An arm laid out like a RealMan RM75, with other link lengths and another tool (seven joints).
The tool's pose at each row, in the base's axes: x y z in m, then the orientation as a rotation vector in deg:
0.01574 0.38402 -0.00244 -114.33 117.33 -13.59
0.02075 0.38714 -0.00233 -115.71 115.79 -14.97
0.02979 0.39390 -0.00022 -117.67 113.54 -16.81
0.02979 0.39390 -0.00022 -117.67 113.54 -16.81
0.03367 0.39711 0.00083 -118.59 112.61 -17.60
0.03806 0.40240 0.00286 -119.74 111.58 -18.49
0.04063 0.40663 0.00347 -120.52 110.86 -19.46
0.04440 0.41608 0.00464 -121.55 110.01 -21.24
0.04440 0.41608 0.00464 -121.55 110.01 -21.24
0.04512 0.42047 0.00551 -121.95 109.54 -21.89
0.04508 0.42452 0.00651 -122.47 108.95 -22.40
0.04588 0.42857 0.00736 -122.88 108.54 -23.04
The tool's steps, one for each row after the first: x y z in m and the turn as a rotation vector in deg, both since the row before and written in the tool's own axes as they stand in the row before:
-0.00319 -0.00469 0.00165 0.64 0.43 -1.54
-0.00679 -0.00917 0.00128 0.84 0.55 -2.20
0.00000 0.00000 0.00000 0.00 0.00 0.00
-0.00308 -0.00409 0.00046 0.28 0.30 -0.97
-0.00509 -0.00504 -0.00018 0.24 0.40 -1.15
-0.00404 -0.00289 0.00048 0.30 0.48 -0.83
-0.00910 -0.00466 0.00053 0.52 0.98 -1.10
0.00000 0.00000 0.00000 0.00 0.00 0.00
-0.00428 -0.00140 -0.00048 0.26 0.29 -0.48
-0.00401 -0.00074 -0.00089 0.20 0.20 -0.58
-0.00391 -0.00151 -0.00046 0.21 0.32 -0.46

